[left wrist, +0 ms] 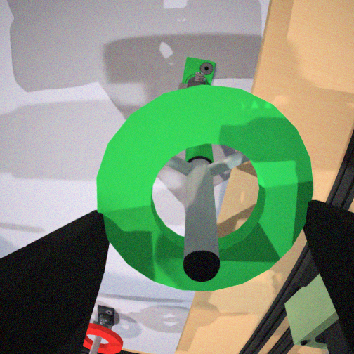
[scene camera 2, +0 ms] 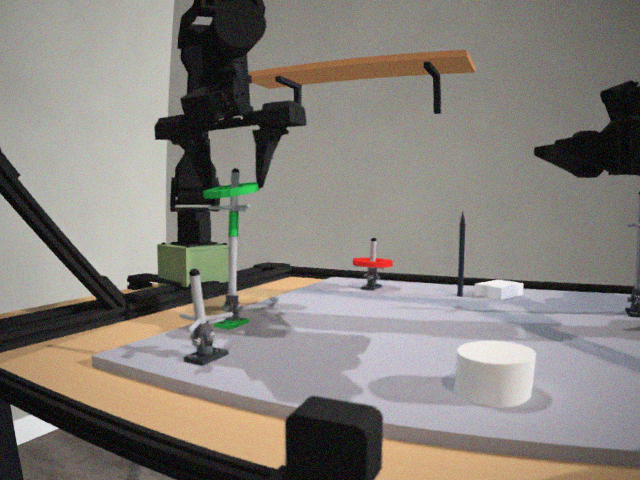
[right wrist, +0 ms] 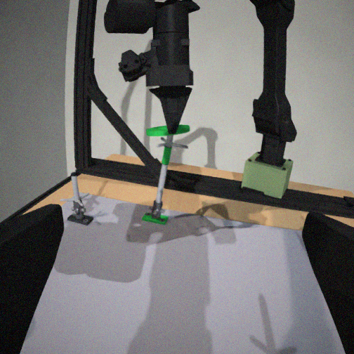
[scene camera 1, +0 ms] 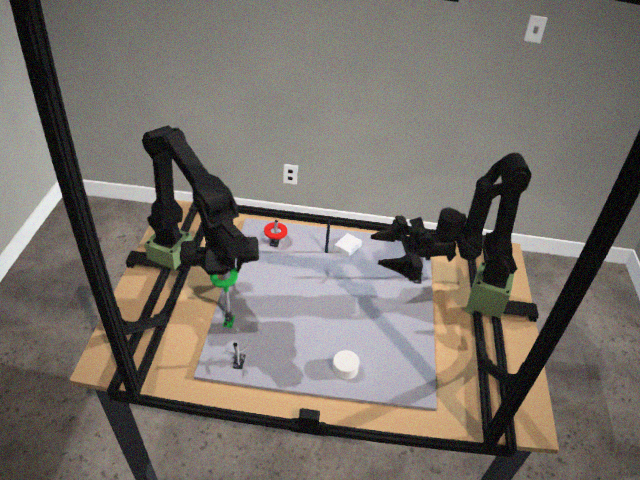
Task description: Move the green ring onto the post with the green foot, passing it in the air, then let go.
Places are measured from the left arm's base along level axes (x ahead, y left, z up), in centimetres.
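Pixels of known places: left gripper, fingertip midpoint: (scene camera 2: pixel 233 189); right gripper, fingertip midpoint: (scene camera 2: pixel 544 148) (scene camera 1: pixel 374 249); left arm's base, link origin: (scene camera 2: pixel 193 244) (scene camera 1: pixel 168 238); right arm's base, link origin: (scene camera 1: pixel 495 277).
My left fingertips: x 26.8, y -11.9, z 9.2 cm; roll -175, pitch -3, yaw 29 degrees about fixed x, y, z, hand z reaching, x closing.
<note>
Ahead of a thing's pixels: the offset from my left fingertips to its top centre. "spot": to the spot under its first point.
The green ring @(dx +0.4, dy -0.7, dz +1.0 cm) (scene camera 1: pixel 225 285) (scene camera 2: pixel 217 193) (left wrist: pixel 130 150) (right wrist: pixel 157 131) is around the upper part of the tall post with the green foot @(spot: dx +1.2, dy -1.2, dz -8.7 cm) (scene camera 1: pixel 227 300) (scene camera 2: pixel 233 258) (left wrist: pixel 201 215) (right wrist: pixel 161 185). The post's black tip stands above the ring in scene camera 2, and the ring is a little above the post's thin grey side arms. My left gripper (scene camera 1: pixel 224 272) (scene camera 2: pixel 237 186) (left wrist: pixel 208 218) is shut on the ring, with a finger at each side of its outer edge. My right gripper (scene camera 1: pixel 377 249) (right wrist: pixel 186 222) is open and empty, in the air on the right, away from the ring.
A short post with a dark foot @(spot: dx +10.6, dy -12.9, dz -12.2 cm) (scene camera 1: pixel 237 354) (scene camera 2: pixel 196 294) (right wrist: pixel 76 187) stands near the green-footed one. A red ring @(dx -1.7, dy +32.4, dz -11.6 cm) (scene camera 1: pixel 267 233) (scene camera 2: pixel 360 262) is on a far post. A black spike @(dx +14.2, dy +35.5, dz -2.7 cm) (scene camera 1: pixel 327 237) (scene camera 2: pixel 461 258), a white block @(dx +19.3, dy +40.5, dz -14.7 cm) (scene camera 1: pixel 347 244) (scene camera 2: pixel 498 289) and a white cylinder @(dx +35.4, dy -2.0, dz -13.2 cm) (scene camera 1: pixel 345 364) (scene camera 2: pixel 494 374) stand on the mat.
</note>
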